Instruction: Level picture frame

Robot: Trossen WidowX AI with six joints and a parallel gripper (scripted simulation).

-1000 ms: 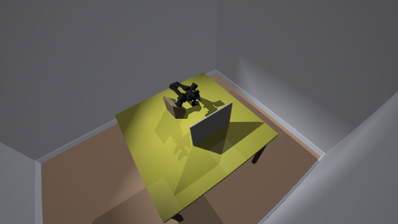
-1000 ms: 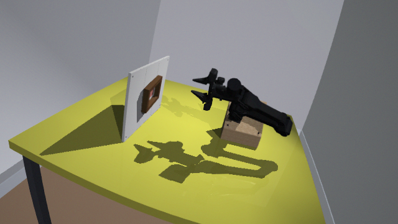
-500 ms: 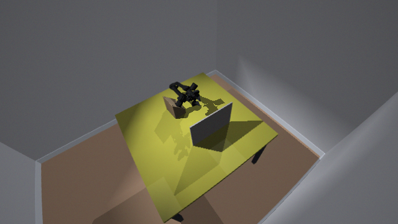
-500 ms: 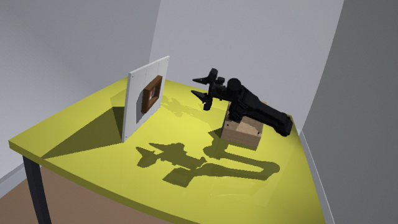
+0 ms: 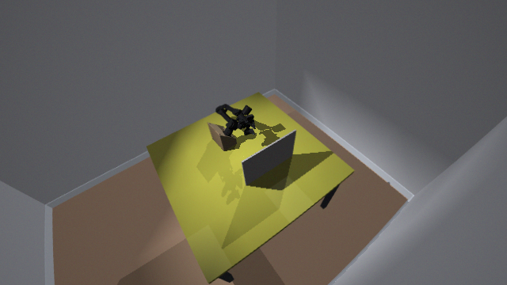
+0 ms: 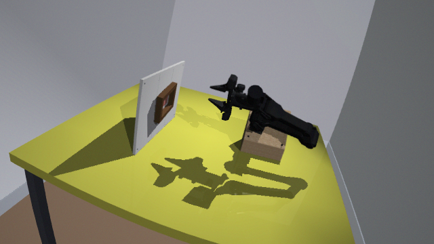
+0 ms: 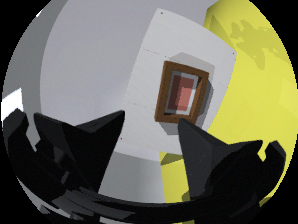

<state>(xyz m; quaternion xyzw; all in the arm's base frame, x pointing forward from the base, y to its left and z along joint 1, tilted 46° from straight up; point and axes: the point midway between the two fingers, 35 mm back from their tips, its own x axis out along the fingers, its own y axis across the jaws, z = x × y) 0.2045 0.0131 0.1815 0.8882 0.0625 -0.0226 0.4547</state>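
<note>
Now: gripper tip 19 cm short of the picture frame and 9 cm above it. Round my gripper tip: wall panel: 20 cm ahead, 10 cm below, 1 cm to the right.
</note>
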